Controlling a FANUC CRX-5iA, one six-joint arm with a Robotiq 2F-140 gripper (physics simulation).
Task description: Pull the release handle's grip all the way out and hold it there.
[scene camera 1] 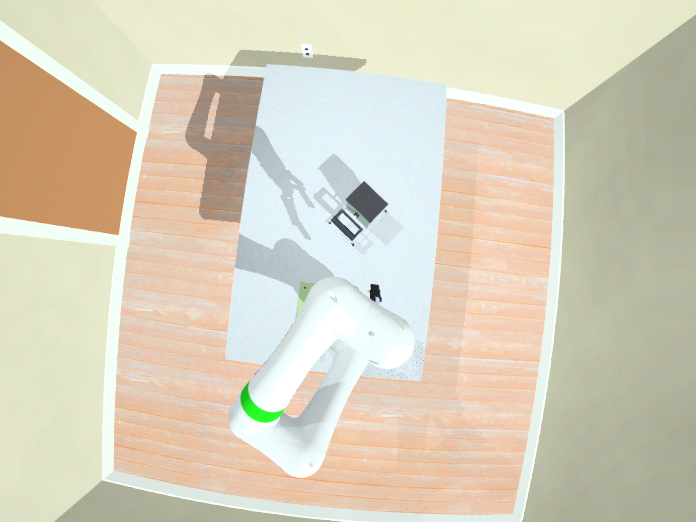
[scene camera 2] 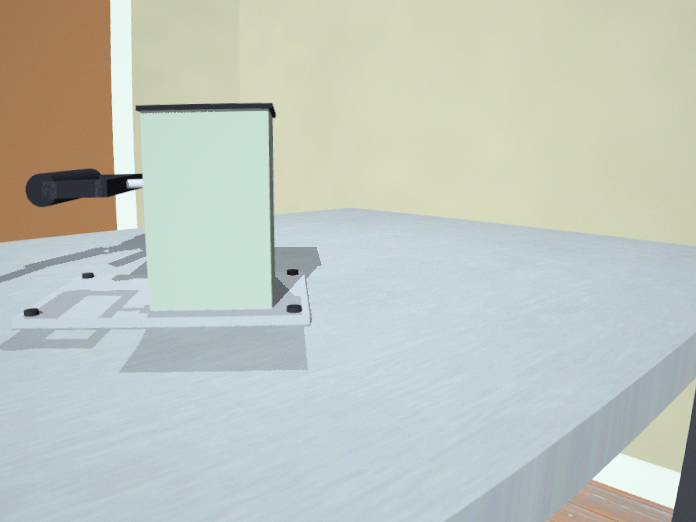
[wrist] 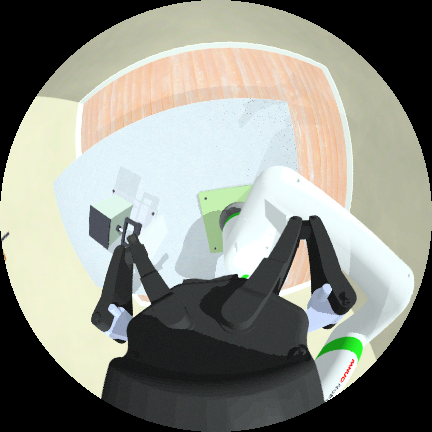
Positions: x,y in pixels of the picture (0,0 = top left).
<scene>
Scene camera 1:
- pale green housing: 367,205
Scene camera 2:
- pale green housing: 208,191
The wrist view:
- my gripper: 213,215
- pale green housing: 106,217
</scene>
